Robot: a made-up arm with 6 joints. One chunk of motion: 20 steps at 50 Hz.
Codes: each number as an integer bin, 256 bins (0 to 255) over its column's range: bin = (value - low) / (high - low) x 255, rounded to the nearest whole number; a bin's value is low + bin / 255 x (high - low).
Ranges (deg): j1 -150.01..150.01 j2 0..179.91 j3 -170..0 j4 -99.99..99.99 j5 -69.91..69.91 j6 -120.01..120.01
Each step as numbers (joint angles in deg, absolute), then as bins.
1 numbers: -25.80 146.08 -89.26 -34.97 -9.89 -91.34
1 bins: 106 207 121 83 109 30
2 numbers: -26.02 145.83 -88.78 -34.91 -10.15 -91.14
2 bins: 105 207 122 83 109 31
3 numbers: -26.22 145.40 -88.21 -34.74 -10.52 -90.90
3 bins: 105 206 123 83 108 31
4 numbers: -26.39 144.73 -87.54 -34.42 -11.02 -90.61
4 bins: 105 205 124 84 107 31
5 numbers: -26.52 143.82 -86.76 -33.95 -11.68 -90.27
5 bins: 105 204 125 84 106 32
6 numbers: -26.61 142.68 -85.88 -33.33 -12.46 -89.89
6 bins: 105 202 126 85 105 32
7 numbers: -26.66 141.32 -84.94 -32.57 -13.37 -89.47
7 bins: 105 200 128 86 103 32
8 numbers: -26.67 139.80 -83.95 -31.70 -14.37 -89.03
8 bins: 105 198 129 87 101 33
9 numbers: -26.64 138.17 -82.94 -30.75 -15.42 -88.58
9 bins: 105 196 131 88 99 33
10 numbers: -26.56 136.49 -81.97 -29.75 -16.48 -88.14
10 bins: 105 193 132 90 97 34
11 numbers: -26.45 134.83 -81.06 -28.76 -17.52 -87.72
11 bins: 105 191 133 91 96 34
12 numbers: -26.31 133.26 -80.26 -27.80 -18.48 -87.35
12 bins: 105 189 135 92 94 35
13 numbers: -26.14 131.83 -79.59 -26.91 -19.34 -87.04
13 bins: 105 187 136 93 92 35
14 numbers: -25.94 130.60 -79.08 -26.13 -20.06 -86.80
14 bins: 105 185 136 94 91 35
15 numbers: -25.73 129.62 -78.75 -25.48 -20.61 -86.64
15 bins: 106 184 137 95 90 35
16 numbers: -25.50 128.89 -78.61 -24.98 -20.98 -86.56
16 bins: 106 183 137 96 89 36
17 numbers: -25.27 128.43 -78.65 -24.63 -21.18 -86.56
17 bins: 106 182 137 96 89 36
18 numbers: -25.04 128.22 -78.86 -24.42 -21.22 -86.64
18 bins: 106 182 137 96 89 35
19 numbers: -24.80 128.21 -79.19 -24.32 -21.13 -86.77
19 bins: 106 182 136 96 89 35
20 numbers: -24.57 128.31 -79.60 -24.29 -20.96 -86.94
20 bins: 107 182 136 97 89 35
